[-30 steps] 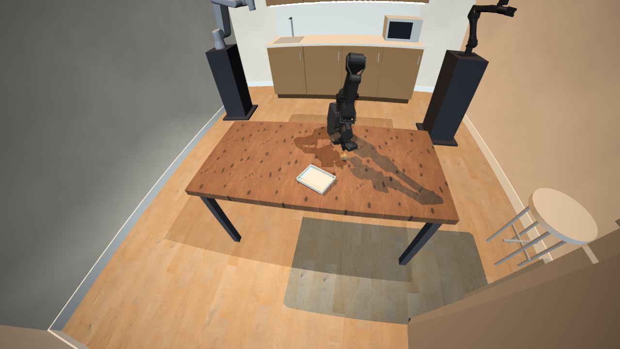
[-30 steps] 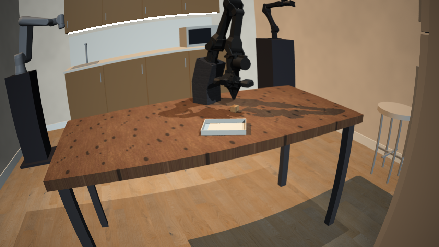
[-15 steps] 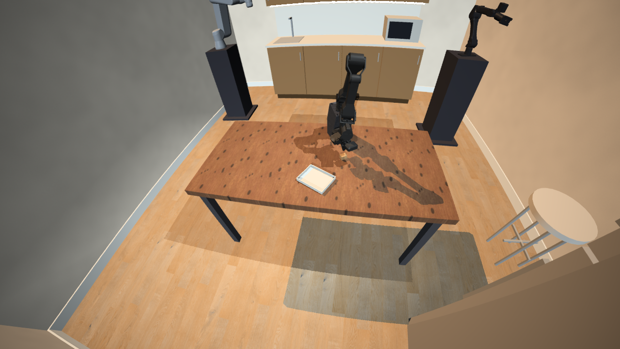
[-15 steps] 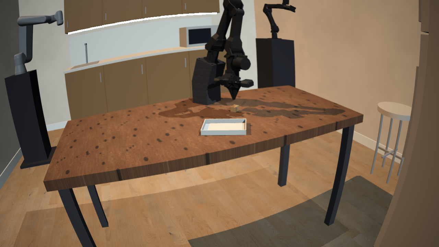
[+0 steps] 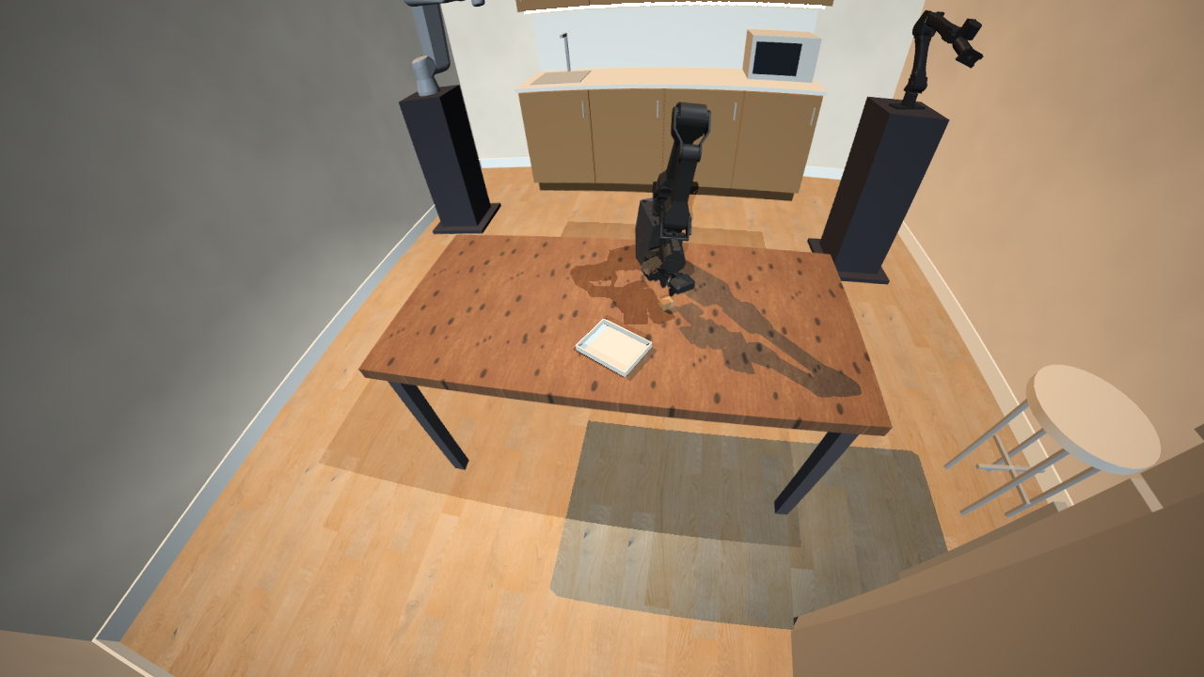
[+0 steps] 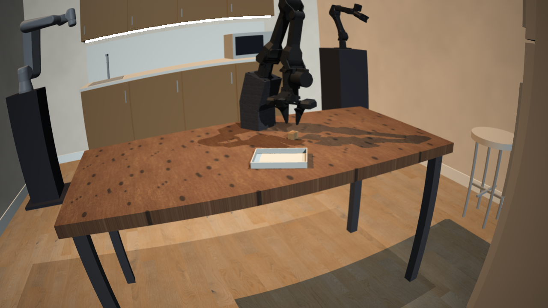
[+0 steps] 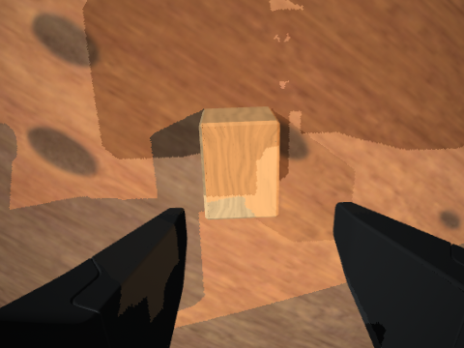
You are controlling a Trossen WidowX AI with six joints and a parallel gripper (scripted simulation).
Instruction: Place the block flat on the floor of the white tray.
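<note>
My hand is 80 mm above the wooden block. Round my hand: white tray 190 mm ahead, 140 mm to the right, 80 mm below.
</note>
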